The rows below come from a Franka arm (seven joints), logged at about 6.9 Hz.
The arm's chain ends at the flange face. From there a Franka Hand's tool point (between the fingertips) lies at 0.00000 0.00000 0.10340 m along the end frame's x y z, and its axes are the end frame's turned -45 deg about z.
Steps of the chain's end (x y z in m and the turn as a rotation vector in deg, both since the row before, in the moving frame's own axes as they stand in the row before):
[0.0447 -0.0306 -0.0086 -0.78 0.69 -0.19]
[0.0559 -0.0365 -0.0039 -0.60 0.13 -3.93]
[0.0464 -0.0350 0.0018 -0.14 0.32 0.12]
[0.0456 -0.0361 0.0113 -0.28 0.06 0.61]
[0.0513 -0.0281 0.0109 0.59 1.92 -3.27]
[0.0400 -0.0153 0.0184 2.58 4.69 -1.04]
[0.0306 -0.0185 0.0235 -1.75 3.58 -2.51]
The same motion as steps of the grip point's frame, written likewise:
[0.0531 0.0118 -0.0086 -1.04 -0.06 -0.19]
[0.0648 0.0147 -0.0039 -0.52 -0.33 -3.93]
[0.0578 0.0086 0.0018 -0.33 0.13 0.12]
[0.0575 0.0071 0.0113 -0.24 -0.16 0.61]
[0.0594 0.0180 0.0108 -0.94 1.77 -3.27]
[0.0484 0.0201 0.0179 -1.49 5.14 -1.04]
[0.0372 0.0153 0.0233 -3.77 1.29 -2.51]

